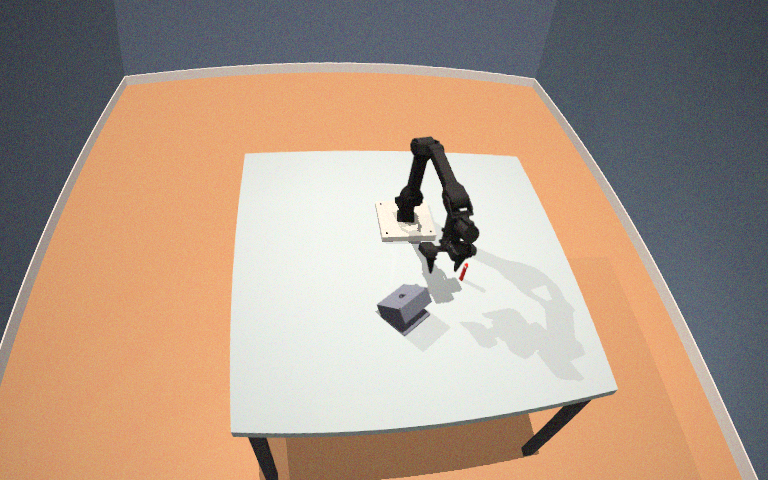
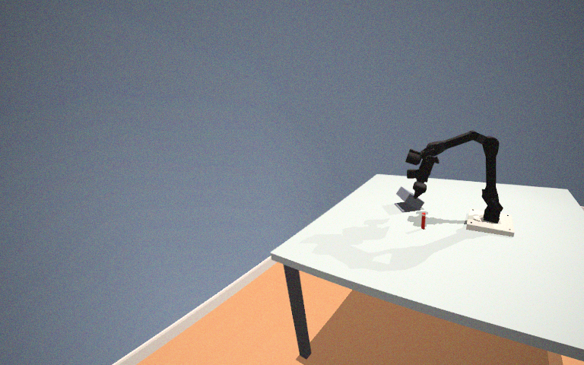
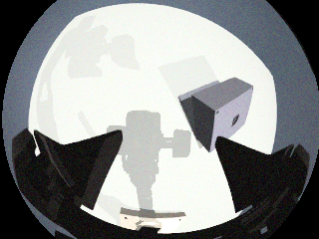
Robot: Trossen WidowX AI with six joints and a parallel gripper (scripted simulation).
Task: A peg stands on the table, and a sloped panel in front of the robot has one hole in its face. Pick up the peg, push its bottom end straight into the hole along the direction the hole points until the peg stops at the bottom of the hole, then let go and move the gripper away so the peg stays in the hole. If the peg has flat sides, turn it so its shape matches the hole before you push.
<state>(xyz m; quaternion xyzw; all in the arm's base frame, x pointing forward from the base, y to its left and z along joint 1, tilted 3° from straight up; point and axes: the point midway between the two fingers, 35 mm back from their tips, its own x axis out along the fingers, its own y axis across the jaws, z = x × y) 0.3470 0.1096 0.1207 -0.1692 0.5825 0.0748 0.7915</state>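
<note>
Now: the red peg 100 mm to the left of my gripper tip, 90 mm behind it and 70 mm below it. From my gripper tip the other things lie so: grey sloped panel (110 mm to the right, 80 mm below, 80 mm ahead); then panel foot (130 mm below, 100 mm to the right, 90 mm ahead).
</note>
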